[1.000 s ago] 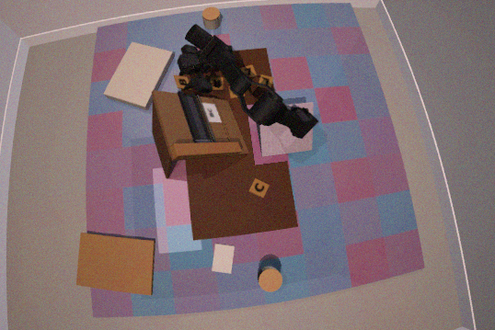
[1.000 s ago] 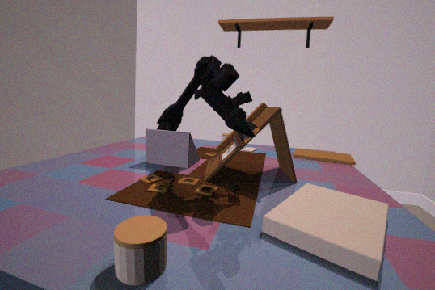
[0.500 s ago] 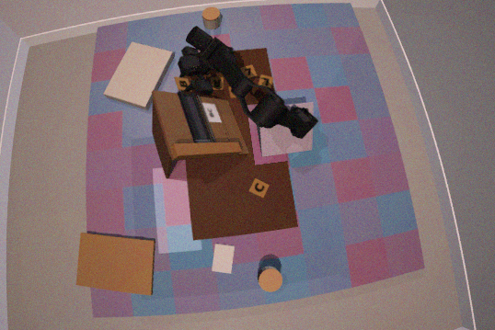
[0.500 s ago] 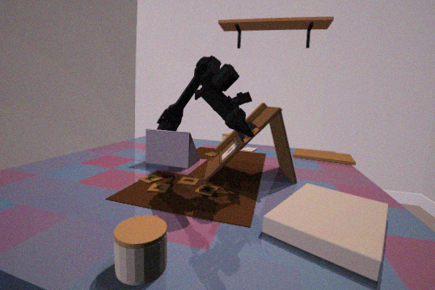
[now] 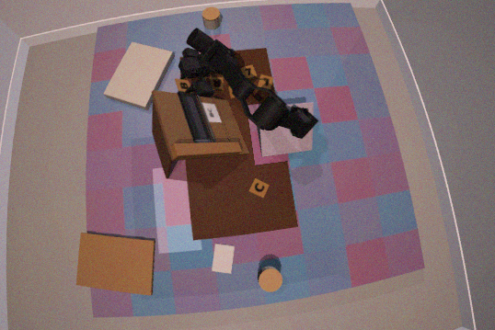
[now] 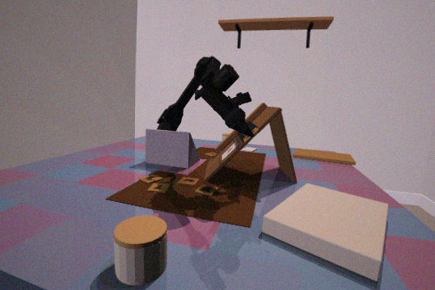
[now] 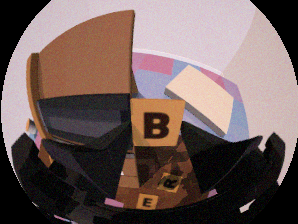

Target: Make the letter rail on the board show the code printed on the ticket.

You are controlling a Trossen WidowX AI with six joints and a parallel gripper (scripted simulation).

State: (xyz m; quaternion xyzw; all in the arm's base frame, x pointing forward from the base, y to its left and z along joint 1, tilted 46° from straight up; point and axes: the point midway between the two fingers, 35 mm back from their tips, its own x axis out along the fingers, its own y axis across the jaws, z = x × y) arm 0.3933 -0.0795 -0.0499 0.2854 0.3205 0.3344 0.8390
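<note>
The white ticket lies 9 cm behind my gripper tip, 7 cm to the left of it and 8 cm below it. Also, from my gripper tip: brown mat: 21 cm behind, 12 cm to the left, 17 cm below; cream slab: 24 cm ahead, 14 cm to the right, 15 cm below; orange letter tile: right at my gripper tip.
</note>
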